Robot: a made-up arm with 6 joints.
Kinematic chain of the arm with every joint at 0, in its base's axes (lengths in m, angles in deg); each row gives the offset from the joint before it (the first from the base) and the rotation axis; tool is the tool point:
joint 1: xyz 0 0 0.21 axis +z
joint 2: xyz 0 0 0 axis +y
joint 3: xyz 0 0 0.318 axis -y
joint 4: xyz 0 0 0 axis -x
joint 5: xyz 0.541 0 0 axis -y
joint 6: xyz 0 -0.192 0 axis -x
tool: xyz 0 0 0
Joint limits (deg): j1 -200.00..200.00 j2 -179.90..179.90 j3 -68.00..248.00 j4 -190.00..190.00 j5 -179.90..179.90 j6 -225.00..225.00
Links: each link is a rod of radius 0.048 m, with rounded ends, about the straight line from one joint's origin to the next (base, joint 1, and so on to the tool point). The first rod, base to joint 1, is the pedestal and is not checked.
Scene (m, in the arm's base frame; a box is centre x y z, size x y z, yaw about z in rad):
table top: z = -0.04
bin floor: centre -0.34 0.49 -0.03 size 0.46 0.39 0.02 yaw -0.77
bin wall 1: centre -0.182 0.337 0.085 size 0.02 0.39 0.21 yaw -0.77
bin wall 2: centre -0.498 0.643 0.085 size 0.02 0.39 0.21 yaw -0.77
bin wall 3: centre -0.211 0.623 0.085 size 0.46 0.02 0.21 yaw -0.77
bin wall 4: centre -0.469 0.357 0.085 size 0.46 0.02 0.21 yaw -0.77
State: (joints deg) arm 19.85 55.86 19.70 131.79 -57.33 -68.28
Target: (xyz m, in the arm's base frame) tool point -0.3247 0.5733 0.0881
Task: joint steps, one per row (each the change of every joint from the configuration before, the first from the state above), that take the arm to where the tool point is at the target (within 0.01 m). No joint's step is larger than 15 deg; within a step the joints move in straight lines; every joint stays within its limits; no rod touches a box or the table.
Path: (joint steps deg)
1: -7.13 -9.81 14.07 -0.94 0.00 0.00
2: -7.14 -9.80 14.07 -0.94 0.00 0.00
3: -7.13 -9.81 14.07 -0.93 0.00 0.00
4: -7.14 -9.80 14.07 -0.94 0.00 0.00
5: -7.13 -9.81 14.07 -0.94 0.00 0.00
6: -7.13 -9.80 14.07 -0.94 0.00 0.00
7: -7.14 -9.81 14.07 -0.94 0.00 0.00
8: -7.13 -9.80 14.07 -0.94 0.00 0.00
9: -7.13 -9.81 14.07 -0.93 0.00 0.00
10: -7.14 -9.80 14.07 -0.94 0.00 0.00

